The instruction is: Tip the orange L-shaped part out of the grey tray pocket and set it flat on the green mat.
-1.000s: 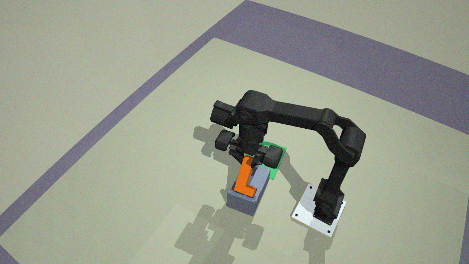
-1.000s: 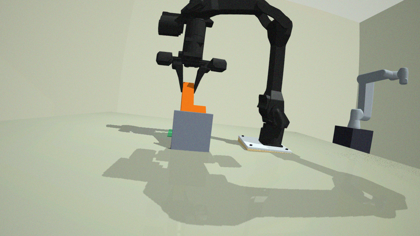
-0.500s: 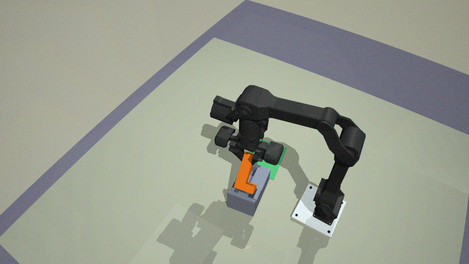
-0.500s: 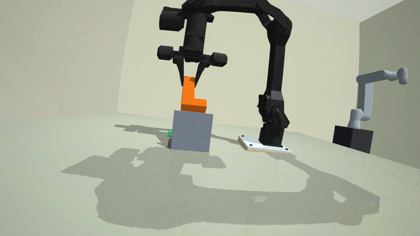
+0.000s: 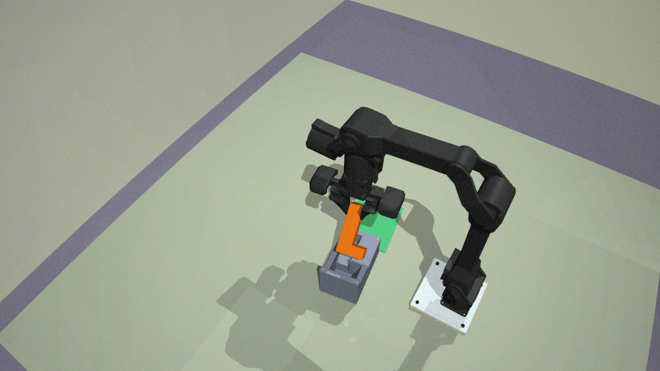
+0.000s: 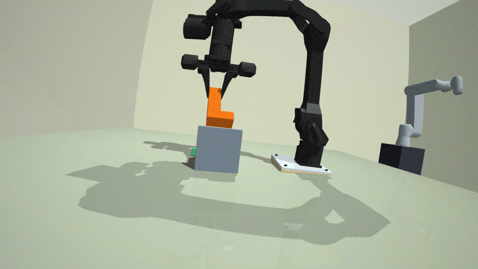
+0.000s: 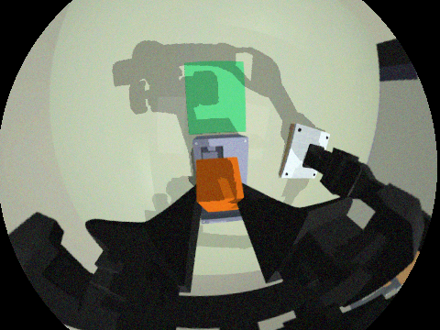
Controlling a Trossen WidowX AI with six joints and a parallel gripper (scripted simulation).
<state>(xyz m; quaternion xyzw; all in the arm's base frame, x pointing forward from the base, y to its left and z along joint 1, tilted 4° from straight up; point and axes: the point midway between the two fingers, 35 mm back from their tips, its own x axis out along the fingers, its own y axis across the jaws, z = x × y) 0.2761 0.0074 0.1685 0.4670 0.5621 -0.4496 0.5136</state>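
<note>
The green mat is 110 mm to the right of my gripper tip and 170 mm below it. Round my gripper tip: orange L-shaped part: 20 mm behind, 30 mm to the left, 30 mm below.
</note>
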